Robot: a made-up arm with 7 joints. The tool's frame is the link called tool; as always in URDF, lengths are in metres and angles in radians.
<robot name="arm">
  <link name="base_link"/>
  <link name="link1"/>
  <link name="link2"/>
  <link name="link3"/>
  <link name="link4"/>
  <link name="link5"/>
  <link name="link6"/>
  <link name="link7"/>
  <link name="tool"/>
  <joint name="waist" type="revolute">
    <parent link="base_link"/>
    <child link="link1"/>
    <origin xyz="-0.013 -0.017 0.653" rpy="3.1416 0 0"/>
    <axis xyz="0 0 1"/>
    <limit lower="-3.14" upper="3.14" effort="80" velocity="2.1"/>
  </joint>
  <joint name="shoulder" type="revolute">
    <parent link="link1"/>
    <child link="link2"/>
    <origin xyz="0.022 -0.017 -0.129" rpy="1.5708 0 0"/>
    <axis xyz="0 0 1"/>
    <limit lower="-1.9" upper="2.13" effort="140" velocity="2.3"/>
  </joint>
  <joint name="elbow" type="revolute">
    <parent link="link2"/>
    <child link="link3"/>
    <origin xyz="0.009 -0.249 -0.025" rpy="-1.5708 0 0"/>
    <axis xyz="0 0 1"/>
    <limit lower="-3.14" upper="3.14" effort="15" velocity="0.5"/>
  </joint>
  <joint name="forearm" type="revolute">
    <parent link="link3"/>
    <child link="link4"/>
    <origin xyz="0.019 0.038 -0.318" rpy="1.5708 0 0"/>
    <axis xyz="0 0 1"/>
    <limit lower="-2.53" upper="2.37" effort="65" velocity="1.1"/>
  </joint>
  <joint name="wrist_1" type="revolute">
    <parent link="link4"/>
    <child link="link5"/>
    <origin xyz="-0.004 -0.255 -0.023" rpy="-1.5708 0 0"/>
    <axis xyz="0 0 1"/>
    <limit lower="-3.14" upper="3.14" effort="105" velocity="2.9"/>
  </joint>
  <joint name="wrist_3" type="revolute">
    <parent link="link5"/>
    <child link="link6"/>
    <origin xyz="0.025 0.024 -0.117" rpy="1.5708 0 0"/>
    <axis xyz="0 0 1"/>
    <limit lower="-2.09" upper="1.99" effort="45" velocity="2.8"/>
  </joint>
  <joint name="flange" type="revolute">
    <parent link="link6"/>
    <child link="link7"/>
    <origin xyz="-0.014 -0.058 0.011" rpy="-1.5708 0 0"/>
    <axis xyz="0 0 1"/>
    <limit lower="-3.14" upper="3.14" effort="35" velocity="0.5"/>
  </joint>
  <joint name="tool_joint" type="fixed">
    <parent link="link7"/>
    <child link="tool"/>
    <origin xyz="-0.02 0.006 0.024" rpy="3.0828 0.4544 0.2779"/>
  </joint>
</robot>
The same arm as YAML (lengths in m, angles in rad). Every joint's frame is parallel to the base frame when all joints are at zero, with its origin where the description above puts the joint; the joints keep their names.
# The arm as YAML. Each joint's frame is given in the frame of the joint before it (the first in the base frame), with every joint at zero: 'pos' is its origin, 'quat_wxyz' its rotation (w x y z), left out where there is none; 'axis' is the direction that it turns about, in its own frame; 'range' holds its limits. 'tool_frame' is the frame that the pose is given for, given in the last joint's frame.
length_unit: m
angle_unit: rad
joints:
  - joint: waist
    pos: [-0.013, -0.017, 0.653]
    axis: "-z"
    range: [-3.14, 3.14]
  - joint: shoulder
    pos: [0.022, 0.017, 0.129]
    axis: "+y"
    range: [-1.9, 2.13]
  - joint: elbow
    pos: [0.009, -0.025, 0.249]
    axis: "-z"
    range: [-3.14, 3.14]
  - joint: forearm
    pos: [0.019, -0.038, 0.318]
    axis: "+y"
    range: [-2.53, 2.37]
  - joint: wrist_1
    pos: [-0.004, -0.023, 0.255]
    axis: "-z"
    range: [-3.14, 3.14]
  - joint: wrist_3
    pos: [0.025, -0.024, 0.117]
    axis: "+y"
    range: [-2.09, 1.99]
  - joint: flange
    pos: [-0.014, 0.011, 0.058]
    axis: "-z"
    range: [-3.14, 3.14]
tool_frame:
  pos: [-0.02, -0.006, -0.024]
  quat_wxyz: [0.963577, -0.059542, -0.219016, -0.141443]

